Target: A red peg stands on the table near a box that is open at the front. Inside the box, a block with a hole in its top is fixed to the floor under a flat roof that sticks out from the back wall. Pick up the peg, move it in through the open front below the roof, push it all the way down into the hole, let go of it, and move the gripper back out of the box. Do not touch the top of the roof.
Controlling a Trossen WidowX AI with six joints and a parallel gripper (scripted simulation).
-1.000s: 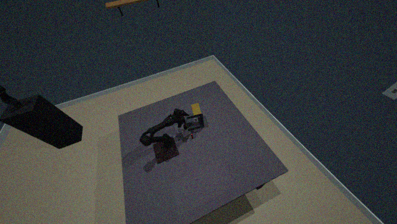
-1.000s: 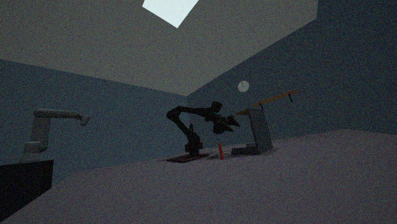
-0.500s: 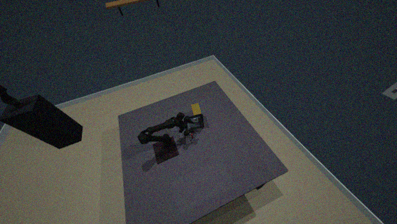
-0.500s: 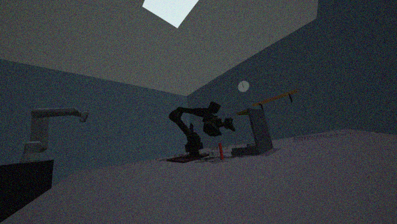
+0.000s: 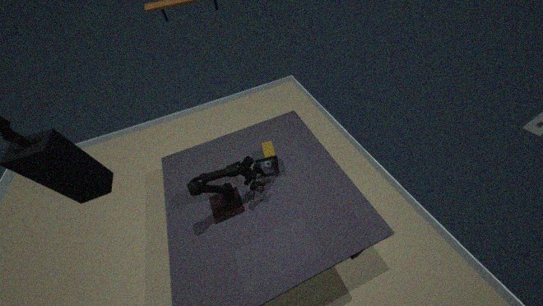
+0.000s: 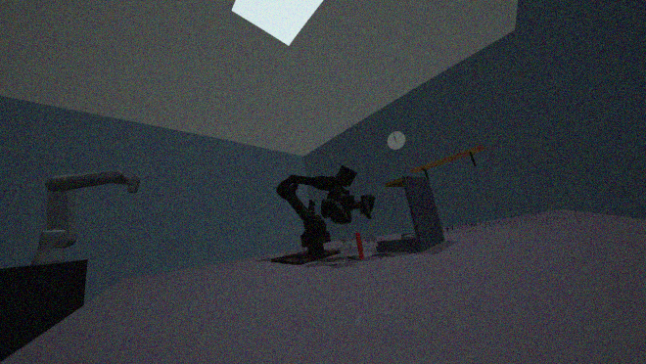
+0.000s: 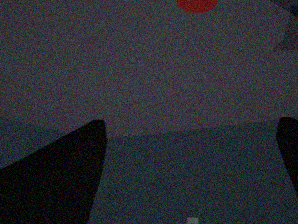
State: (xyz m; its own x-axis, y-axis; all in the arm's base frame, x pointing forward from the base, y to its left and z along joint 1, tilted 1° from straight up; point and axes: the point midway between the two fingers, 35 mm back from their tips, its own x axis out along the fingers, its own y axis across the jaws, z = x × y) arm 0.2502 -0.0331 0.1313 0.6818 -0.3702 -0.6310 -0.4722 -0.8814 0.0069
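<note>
Right now my gripper tip is 8 cm above the red peg, 3 cm past it and 1 cm to the right of it. Round my gripper tip: yellow roof 17 cm to the left, 10 cm ahead, 10 cm above.
</note>
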